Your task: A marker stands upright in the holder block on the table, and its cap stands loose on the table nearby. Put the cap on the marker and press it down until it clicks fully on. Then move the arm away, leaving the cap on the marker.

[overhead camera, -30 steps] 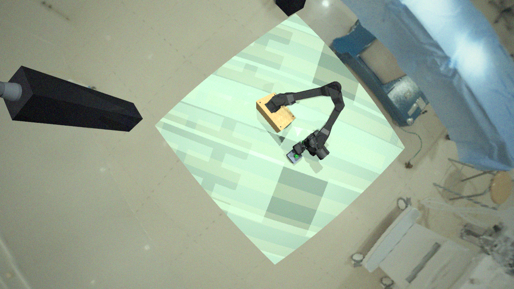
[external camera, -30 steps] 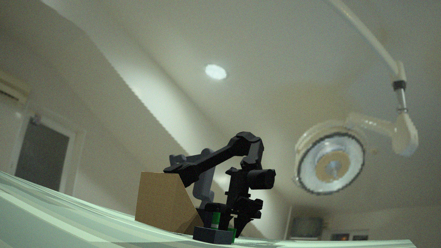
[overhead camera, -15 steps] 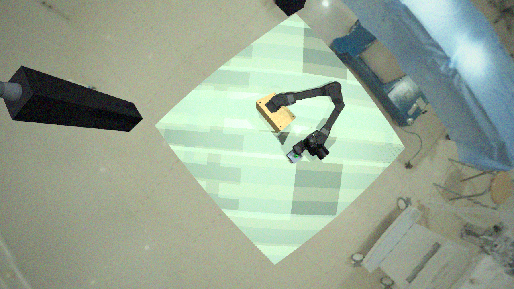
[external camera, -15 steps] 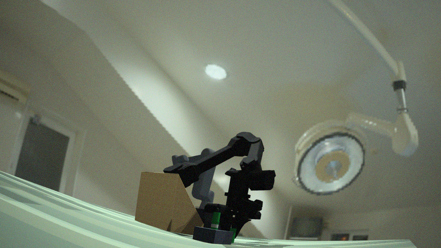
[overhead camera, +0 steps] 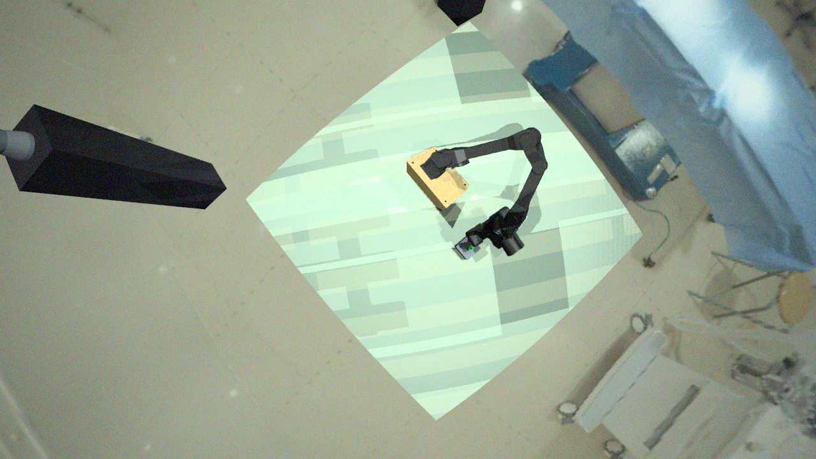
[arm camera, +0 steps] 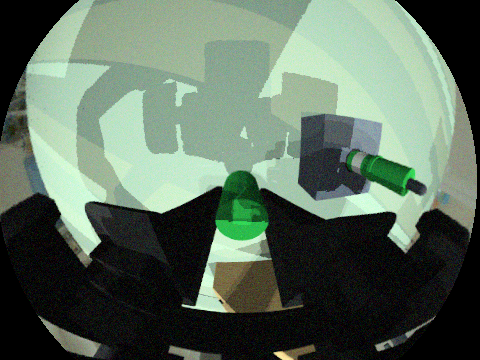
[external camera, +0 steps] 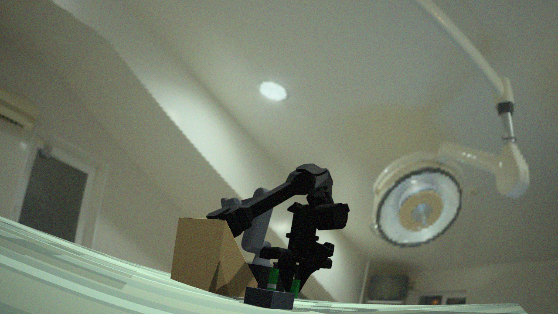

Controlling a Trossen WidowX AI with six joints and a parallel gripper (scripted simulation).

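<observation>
Now: the dark holder block 30 mm ahead of my gripper tip, 100 mm to the right of it and 20 mm below it. Round my gripper tip: green marker cap: 10 mm above.
</observation>
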